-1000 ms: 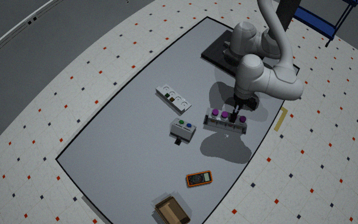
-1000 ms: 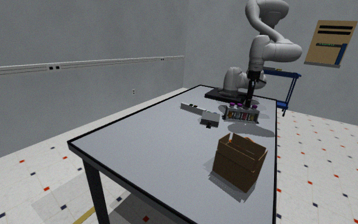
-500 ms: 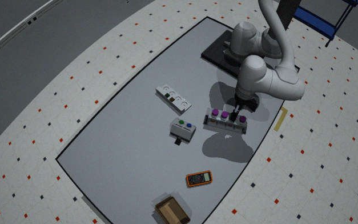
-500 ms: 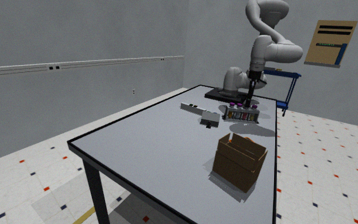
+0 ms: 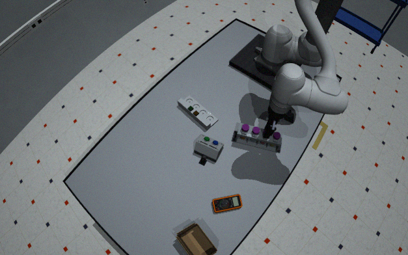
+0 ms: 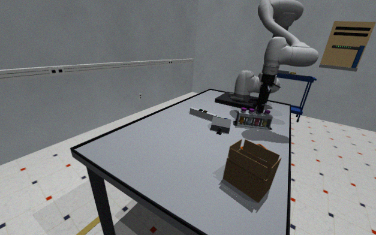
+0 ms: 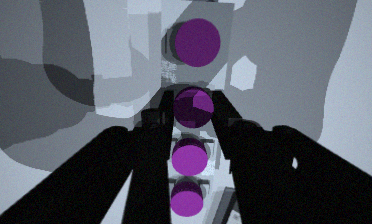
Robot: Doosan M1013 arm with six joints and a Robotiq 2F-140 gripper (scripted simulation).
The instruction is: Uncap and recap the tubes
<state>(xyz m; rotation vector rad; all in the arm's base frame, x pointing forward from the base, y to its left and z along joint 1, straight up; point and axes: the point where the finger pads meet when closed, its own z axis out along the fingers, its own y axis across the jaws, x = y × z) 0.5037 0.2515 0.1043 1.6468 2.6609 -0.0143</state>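
The purple cap lies 20 mm ahead of my hand, 50 mm to the right of it and 30 mm below it. The rest, counted from my hand: green key (180 mm ahead, 210 mm to the right, 80 mm below); then blue key (170 mm ahead, 170 mm to the right, 80 mm below); then key housing (190 mm ahead, 190 mm to the right, 90 mm below).
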